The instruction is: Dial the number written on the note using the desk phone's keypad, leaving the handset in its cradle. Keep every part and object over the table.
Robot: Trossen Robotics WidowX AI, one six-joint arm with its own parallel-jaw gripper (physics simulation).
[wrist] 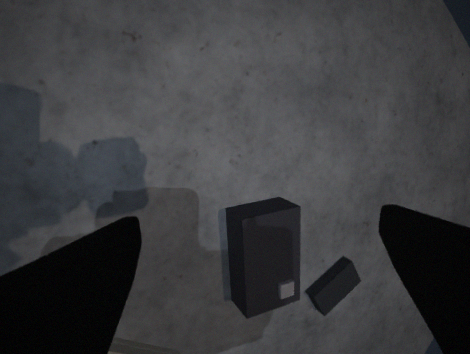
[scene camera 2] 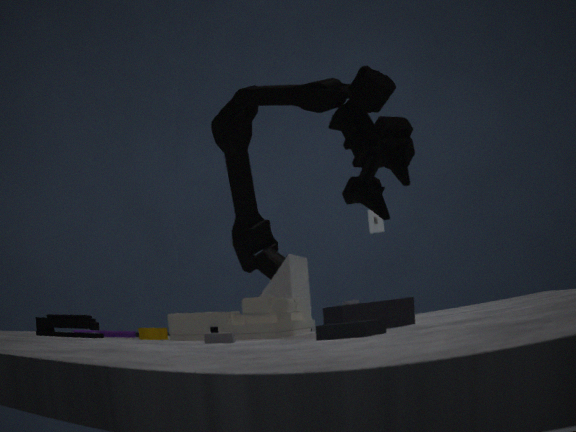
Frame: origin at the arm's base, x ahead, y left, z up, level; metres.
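Where they show: gripper, fingertip midpoint: (wrist: 260, 224) (scene camera 2: 397, 202); arm's base, origin of the base link: (scene camera 2: 285, 274).
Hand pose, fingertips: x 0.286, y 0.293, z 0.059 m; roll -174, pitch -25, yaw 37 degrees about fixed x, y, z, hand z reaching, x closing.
Note:
Things, the pixels of their top centre, and the offset from my fingertips. "*": a spot on its surface instead.
- dark grey box, middle of its top: (wrist: 276, 265) (scene camera 2: 368, 299) dy -0.031, dx +0.144, dz -0.145 m
- small pale square, surface spot: (wrist: 287, 289) (scene camera 2: 351, 300) * dy -0.047, dx +0.171, dz -0.145 m
- flat black object, middle of its top: (scene camera 2: 66, 314) dy -0.554, dx +0.150, dz -0.146 m
- small dark block, middle of its top: (scene camera 2: 350, 322) (wrist: 338, 288) dy -0.027, dx +0.267, dz -0.170 m
- yellow block, middle of its top: (scene camera 2: 152, 328) dy -0.388, dx +0.101, dz -0.167 m
- purple strip, middle of its top: (scene camera 2: 103, 330) dy -0.538, dx +0.063, dz -0.174 m
- small grey block, middle of its top: (scene camera 2: 219, 332) dy -0.199, dx +0.222, dz -0.173 m
My gripper (scene camera 2: 398, 202) (wrist: 260, 224) is open and empty, high above the table, fingers pointing down. Below it stands a dark grey box (scene camera 2: 385, 311) (wrist: 265, 255) with a small pale square (scene camera 2: 352, 302) (wrist: 287, 289) on top. I cannot tell a keypad on any object. In the scene view, a flat black object (scene camera 2: 70, 320) lies at the far left; whether it is the desk phone or its handset is unclear. A small white card (scene camera 2: 377, 226) with a brown mark shows behind a fingertip; I cannot tell whether it is the note. No number is readable.
A small dark block (scene camera 2: 347, 331) (wrist: 334, 288) lies beside the box. A large beige stepped structure (scene camera 2: 300, 292) stands by the arm's base, with a yellow block (scene camera 2: 153, 333), a purple strip (scene camera 2: 117, 333) and a small grey block (scene camera 2: 219, 338) nearby. The table edge (scene camera 2: 280, 373) curves across the front.

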